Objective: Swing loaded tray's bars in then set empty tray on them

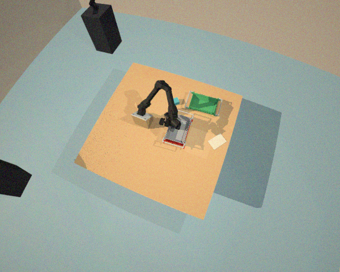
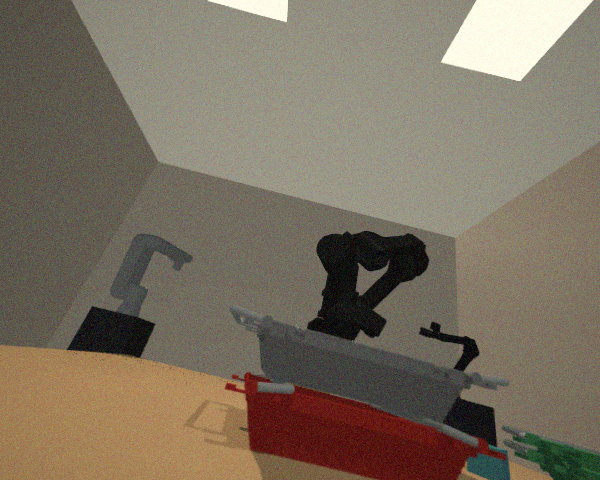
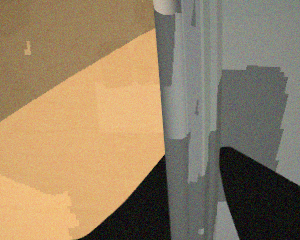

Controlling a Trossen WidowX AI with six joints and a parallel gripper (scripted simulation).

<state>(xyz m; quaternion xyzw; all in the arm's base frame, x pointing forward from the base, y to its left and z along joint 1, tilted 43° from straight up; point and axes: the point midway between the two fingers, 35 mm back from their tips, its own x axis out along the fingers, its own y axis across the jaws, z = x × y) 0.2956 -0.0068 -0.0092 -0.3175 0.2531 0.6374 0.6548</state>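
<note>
My gripper tip is now 7 cm short of the grey tray, 1 cm to the right of it and 3 cm below it. From my gripper tip the other things lie so: teal block (7 cm behind, 32 cm to the left, 6 cm below); flat piece (44 cm ahead, 6 cm to the left, 8 cm below).
</note>
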